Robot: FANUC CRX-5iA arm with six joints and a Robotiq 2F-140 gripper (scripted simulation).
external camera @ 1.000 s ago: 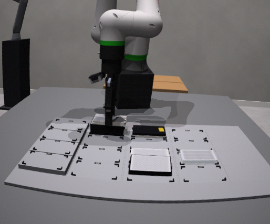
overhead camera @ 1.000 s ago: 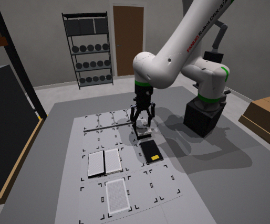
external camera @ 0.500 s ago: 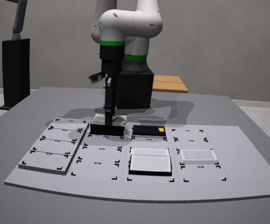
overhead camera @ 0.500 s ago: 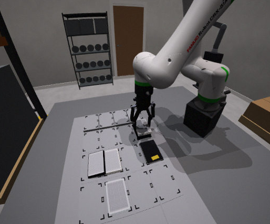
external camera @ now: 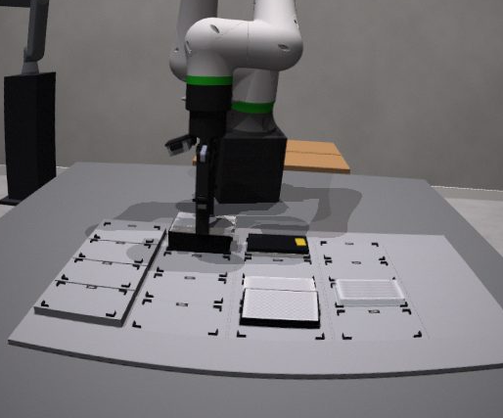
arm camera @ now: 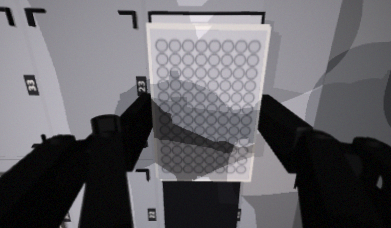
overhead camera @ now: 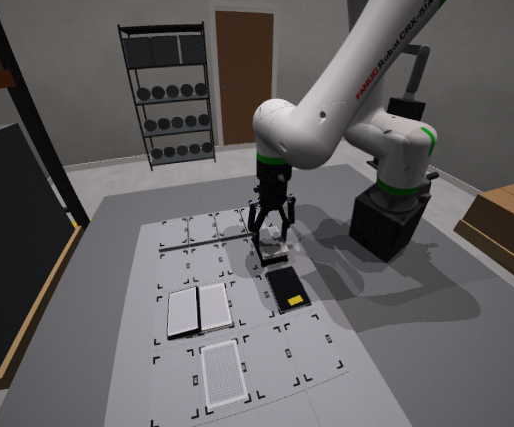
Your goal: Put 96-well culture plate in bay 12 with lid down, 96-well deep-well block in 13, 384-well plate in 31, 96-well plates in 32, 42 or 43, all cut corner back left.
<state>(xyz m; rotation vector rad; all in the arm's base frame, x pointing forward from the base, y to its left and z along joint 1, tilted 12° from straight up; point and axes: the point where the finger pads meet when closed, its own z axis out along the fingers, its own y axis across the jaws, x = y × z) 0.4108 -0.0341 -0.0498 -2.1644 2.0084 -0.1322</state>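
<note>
Right now the deep-well block is 10 mm to the right of my hand and 50 mm below it. From my hand the other things lie so: 384-well plate (190 mm ahead, 340 mm to the left, 60 mm below); black-rimmed 96-well plate (280 mm ahead, 180 mm to the left, 60 mm below).
</note>
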